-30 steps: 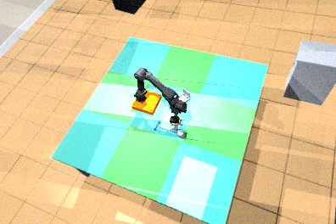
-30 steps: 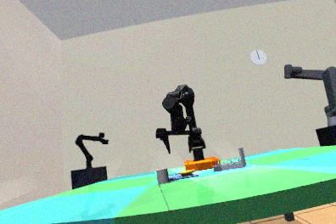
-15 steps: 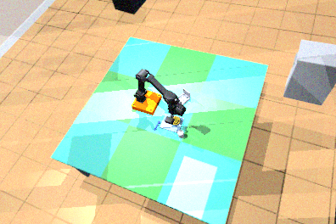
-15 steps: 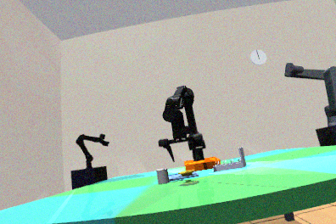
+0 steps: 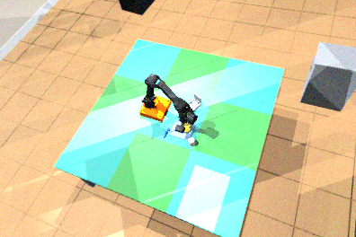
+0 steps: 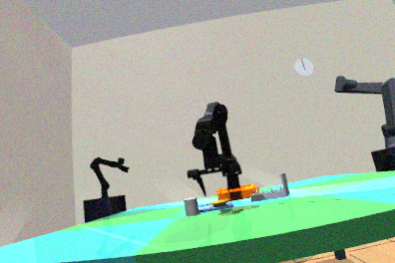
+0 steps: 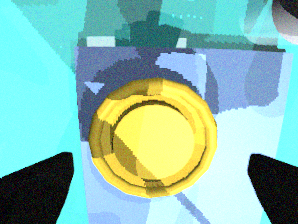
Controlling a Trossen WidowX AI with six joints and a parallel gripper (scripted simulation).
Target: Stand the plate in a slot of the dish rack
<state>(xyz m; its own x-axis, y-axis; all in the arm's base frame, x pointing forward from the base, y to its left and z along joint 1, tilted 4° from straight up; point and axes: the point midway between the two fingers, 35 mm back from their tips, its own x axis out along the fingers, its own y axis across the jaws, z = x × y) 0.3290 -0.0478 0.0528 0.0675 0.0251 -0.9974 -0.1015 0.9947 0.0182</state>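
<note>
My gripper tip is 30 mm above the yellow plate. Round my gripper tip: pale blue mat (40 mm below, 20 mm to the right, 20 mm behind); cup (90 mm ahead, 80 mm to the right, 20 mm below); blue spoon (110 mm behind, 80 mm to the right, 40 mm below).
</note>
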